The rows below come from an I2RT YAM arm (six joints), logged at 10 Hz.
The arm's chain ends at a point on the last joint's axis. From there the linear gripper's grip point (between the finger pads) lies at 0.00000 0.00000 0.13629 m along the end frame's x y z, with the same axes.
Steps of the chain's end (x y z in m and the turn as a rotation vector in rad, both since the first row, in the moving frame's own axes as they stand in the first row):
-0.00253 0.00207 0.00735 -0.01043 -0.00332 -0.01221
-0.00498 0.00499 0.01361 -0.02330 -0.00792 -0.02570
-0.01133 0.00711 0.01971 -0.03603 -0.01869 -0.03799
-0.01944 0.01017 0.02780 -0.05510 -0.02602 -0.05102
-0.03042 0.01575 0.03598 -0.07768 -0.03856 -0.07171
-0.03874 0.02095 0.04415 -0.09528 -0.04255 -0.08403
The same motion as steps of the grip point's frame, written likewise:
-0.00297 0.00349 0.00734 -0.01043 -0.00332 -0.01221
-0.00602 0.00818 0.01357 -0.02330 -0.00792 -0.02570
-0.01378 0.01207 0.01960 -0.03603 -0.01869 -0.03799
-0.02279 0.01776 0.02755 -0.05510 -0.02602 -0.05102
-0.03529 0.02650 0.03547 -0.07768 -0.03856 -0.07171
-0.04398 0.03414 0.04341 -0.09528 -0.04255 -0.08403

